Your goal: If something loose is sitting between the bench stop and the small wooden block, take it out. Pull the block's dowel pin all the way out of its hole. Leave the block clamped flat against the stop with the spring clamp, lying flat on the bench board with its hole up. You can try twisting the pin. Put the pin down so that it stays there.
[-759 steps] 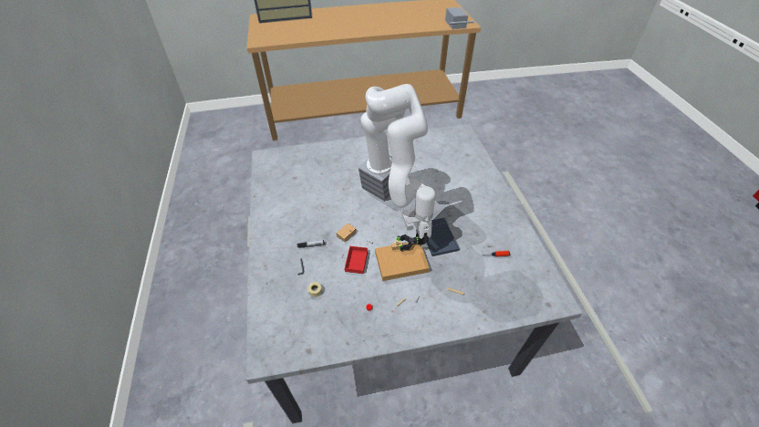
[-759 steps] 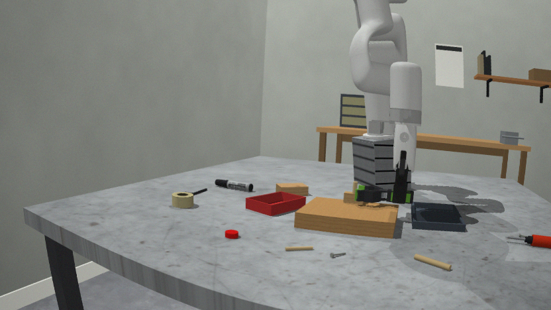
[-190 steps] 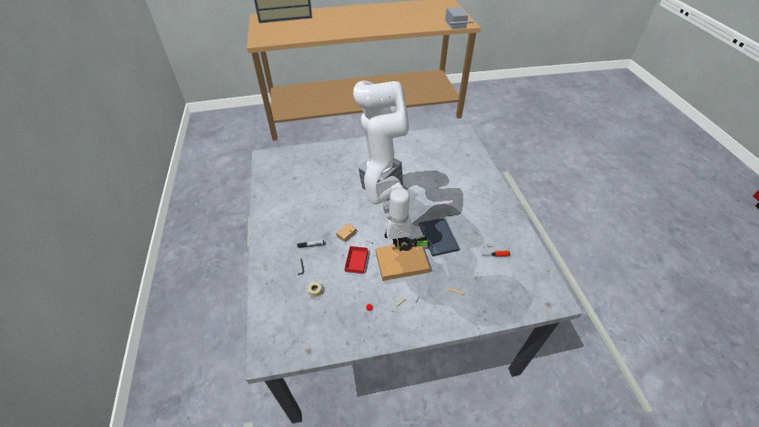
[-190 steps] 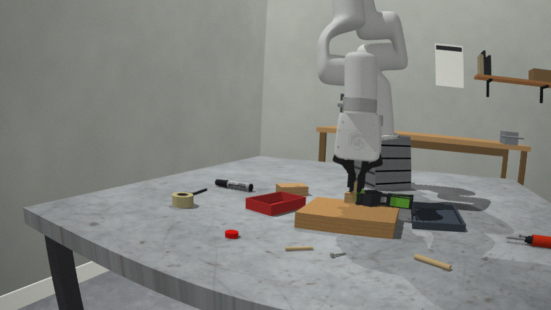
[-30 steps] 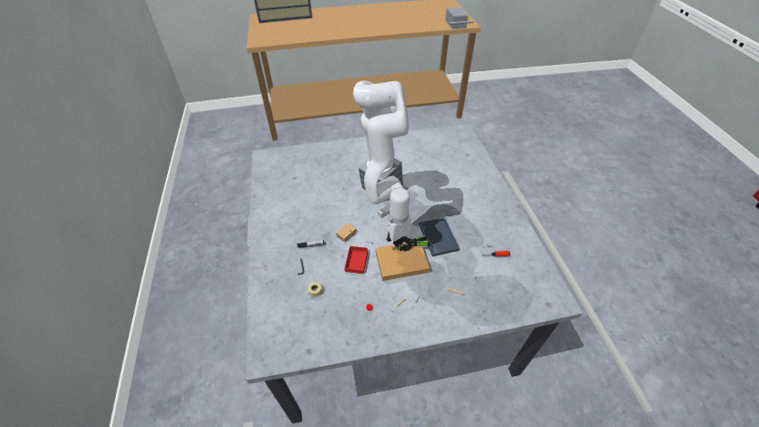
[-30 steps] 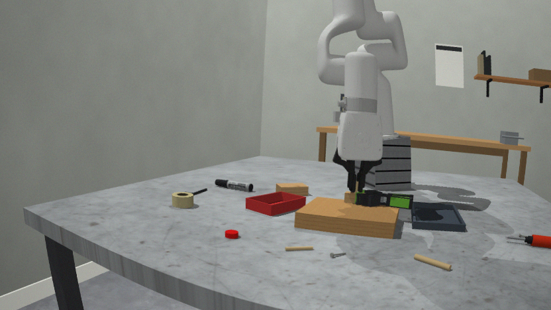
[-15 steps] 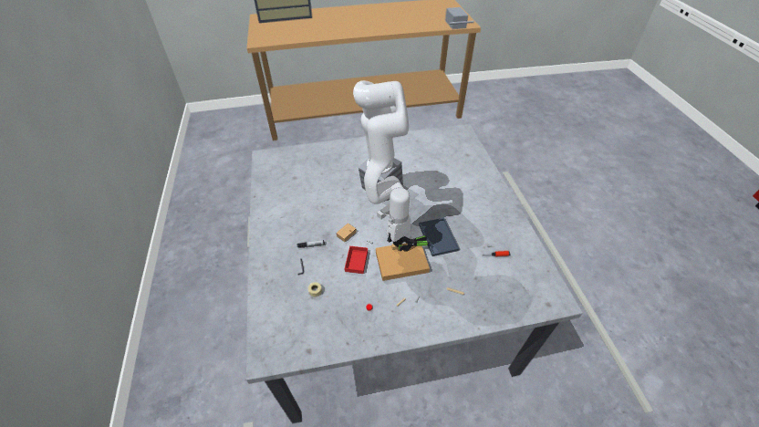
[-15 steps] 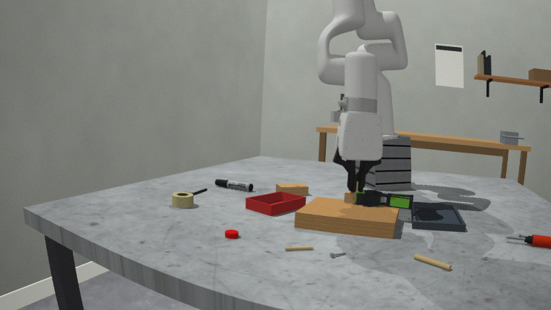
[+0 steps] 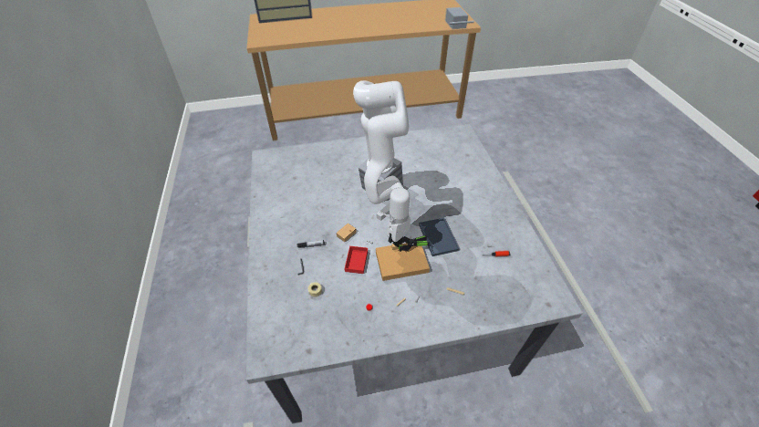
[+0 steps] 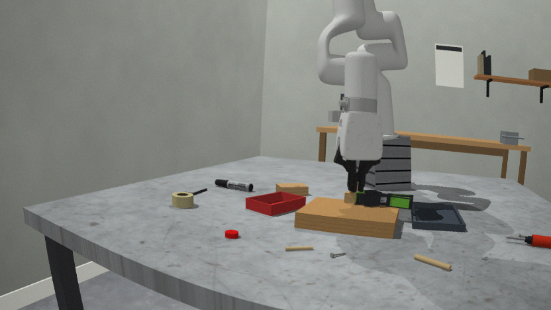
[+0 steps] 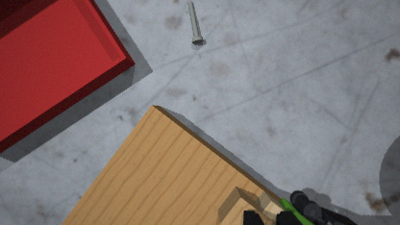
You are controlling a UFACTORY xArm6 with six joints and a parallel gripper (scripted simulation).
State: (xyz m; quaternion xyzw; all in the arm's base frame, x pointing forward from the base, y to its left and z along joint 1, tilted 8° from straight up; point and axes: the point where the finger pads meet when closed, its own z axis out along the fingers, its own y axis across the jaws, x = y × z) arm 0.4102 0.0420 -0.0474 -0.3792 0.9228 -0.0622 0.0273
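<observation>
Now: the dowel pin 20 mm below my hand. The rest, counted from my hand: red tray 180 mm to the right, 70 mm below, 40 mm ahead; then bench board 50 mm below, 50 mm ahead, 10 mm to the left; then wooden block 40 mm below.
</observation>
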